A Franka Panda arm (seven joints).
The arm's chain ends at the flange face. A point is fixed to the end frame.
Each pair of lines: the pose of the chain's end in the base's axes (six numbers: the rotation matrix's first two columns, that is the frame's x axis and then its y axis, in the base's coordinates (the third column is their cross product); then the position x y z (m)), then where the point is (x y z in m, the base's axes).
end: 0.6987, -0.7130, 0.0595, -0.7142, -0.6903, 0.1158, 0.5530, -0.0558, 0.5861
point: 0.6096 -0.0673 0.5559
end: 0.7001, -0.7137, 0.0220, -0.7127, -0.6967, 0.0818, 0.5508, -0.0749, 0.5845
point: 0.6074 -0.0848 0.5537
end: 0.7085, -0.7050, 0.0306, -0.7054, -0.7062, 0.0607, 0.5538, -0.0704, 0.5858
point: 0.6112 -0.0793 0.5561
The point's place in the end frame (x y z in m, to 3 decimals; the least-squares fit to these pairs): 0.046 -0.036 0.029
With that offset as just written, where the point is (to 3 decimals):
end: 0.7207, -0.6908, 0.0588, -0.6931, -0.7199, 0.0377, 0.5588, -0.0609, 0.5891
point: 0.617 -0.069 0.562
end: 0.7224, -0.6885, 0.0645, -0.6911, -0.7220, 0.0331, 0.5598, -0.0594, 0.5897
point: 0.619 -0.067 0.563
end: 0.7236, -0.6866, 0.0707, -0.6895, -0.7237, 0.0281, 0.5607, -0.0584, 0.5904
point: 0.620 -0.066 0.564
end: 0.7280, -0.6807, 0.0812, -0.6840, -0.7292, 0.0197, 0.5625, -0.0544, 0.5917
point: 0.622 -0.061 0.566
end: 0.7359, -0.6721, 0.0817, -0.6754, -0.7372, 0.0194, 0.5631, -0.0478, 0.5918
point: 0.623 -0.054 0.566
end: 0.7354, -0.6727, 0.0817, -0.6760, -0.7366, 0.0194, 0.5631, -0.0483, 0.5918
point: 0.623 -0.055 0.566
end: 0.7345, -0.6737, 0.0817, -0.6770, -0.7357, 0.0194, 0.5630, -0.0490, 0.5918
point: 0.623 -0.056 0.566
